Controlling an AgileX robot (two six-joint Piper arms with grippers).
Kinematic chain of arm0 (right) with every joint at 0, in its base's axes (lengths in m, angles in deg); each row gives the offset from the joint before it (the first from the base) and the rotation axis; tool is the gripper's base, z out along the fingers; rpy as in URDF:
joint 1: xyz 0 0 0.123 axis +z
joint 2: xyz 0 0 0 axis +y
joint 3: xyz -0.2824 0 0.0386 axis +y
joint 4: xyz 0.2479 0 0.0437 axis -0.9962 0 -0.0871
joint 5: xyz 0 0 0 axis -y
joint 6: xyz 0.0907 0 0.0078 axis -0.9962 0 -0.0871
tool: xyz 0 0 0 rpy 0 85 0
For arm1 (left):
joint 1: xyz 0 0 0.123 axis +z
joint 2: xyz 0 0 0 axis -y
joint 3: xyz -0.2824 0 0.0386 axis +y
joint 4: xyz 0.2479 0 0.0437 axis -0.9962 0 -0.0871
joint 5: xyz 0 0 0 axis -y
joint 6: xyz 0.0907 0 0.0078 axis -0.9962 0 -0.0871
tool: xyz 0 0 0 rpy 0 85 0
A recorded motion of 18 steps. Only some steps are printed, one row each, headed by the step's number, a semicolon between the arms.
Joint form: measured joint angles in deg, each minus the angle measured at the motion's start. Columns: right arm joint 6, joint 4, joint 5, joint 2, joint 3, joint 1; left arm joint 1, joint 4, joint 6, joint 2, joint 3, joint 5.
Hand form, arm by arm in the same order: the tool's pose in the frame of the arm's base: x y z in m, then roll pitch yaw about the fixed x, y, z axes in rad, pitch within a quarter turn. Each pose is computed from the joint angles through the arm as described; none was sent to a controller.
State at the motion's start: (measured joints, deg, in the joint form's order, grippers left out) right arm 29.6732 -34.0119 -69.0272 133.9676 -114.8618 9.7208; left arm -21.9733 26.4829 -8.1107 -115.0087 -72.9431 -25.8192
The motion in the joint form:
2: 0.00 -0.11 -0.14 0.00 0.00 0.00; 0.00 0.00 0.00 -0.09 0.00 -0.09
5: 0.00 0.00 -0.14 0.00 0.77 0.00; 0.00 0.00 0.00 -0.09 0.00 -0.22
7: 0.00 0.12 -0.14 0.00 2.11 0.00; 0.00 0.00 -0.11 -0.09 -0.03 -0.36
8: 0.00 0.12 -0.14 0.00 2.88 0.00; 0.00 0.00 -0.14 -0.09 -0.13 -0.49
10: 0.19 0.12 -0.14 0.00 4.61 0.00; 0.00 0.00 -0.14 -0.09 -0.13 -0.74
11: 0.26 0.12 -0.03 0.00 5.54 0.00; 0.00 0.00 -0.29 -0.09 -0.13 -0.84
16: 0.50 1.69 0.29 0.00 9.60 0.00; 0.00 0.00 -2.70 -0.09 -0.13 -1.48
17: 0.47 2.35 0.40 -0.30 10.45 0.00; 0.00 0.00 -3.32 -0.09 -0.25 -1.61
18: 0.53 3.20 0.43 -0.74 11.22 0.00; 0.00 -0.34 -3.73 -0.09 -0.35 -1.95
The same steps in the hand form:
2: 0.4714 0.1292 0.1834 2.6538 0.3252 -2.7197; 0.3749 -0.1705 0.1505 -2.8056 0.4380 3.0618
5: 0.4699 0.1288 0.1798 2.6521 0.3117 -2.7198; 0.3748 -0.1705 0.1504 -2.8057 0.4359 3.0610
7: 0.4670 0.1282 0.1736 2.6481 0.2886 -2.7204; 0.3747 -0.1705 0.1505 -2.8064 0.4347 3.0582
8: 0.4654 0.1279 0.1702 2.6446 0.2756 -2.7214; 0.3748 -0.1707 0.1508 -2.8060 0.4344 3.0570
10: 0.4614 0.1272 0.1625 2.6376 0.2479 -2.7204; 0.3744 -0.1707 0.1507 -2.8061 0.4304 3.0555
11: 0.4593 0.1268 0.1584 2.6345 0.2342 -2.7211; 0.3743 -0.1707 0.1506 -2.8072 0.4296 3.0521
16: 0.4492 0.1230 0.1398 2.6443 0.1655 -2.7082; 0.3733 -0.1708 0.1503 -2.8253 0.4326 3.0044
17: 0.4469 0.1217 0.1382 2.6528 0.1547 -2.7036; 0.3736 -0.1709 0.1507 -2.8294 0.4359 2.9925
18: 0.4446 0.1202 0.1379 2.6648 0.1464 -2.6950; 0.3734 -0.1709 0.1509 -2.8369 0.4353 2.9775

